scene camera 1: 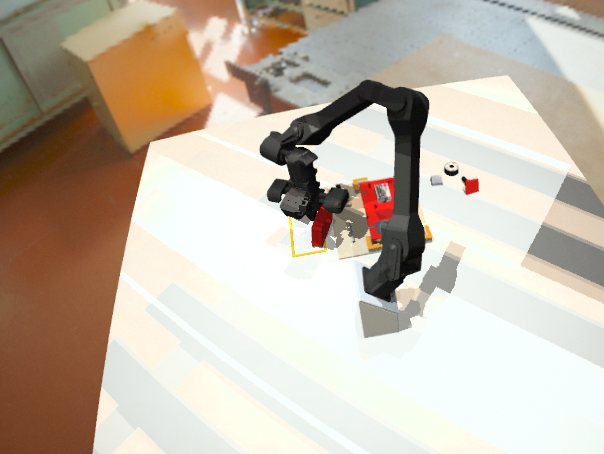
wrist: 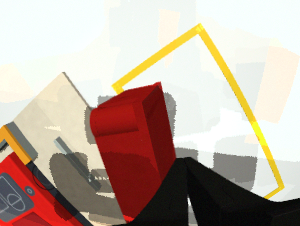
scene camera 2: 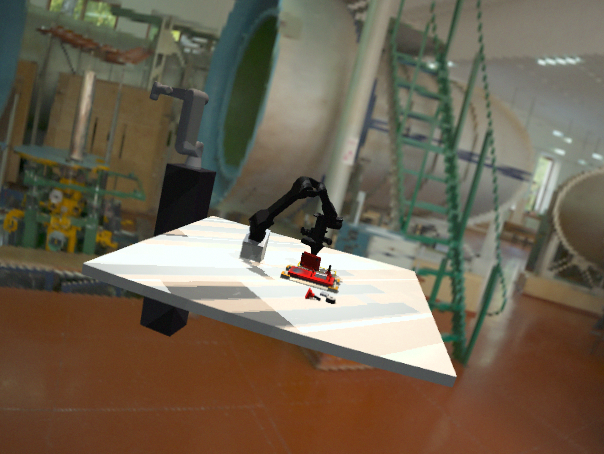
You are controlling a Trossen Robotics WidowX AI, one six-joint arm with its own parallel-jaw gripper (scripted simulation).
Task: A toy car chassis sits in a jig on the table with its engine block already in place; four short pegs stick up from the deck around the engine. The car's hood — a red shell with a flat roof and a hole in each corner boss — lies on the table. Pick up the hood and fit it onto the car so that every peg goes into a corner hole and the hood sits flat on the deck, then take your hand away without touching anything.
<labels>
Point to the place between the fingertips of my gripper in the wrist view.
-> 183, 164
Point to a red hood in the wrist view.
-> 132, 130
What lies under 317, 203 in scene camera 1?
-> My gripper.
</labels>
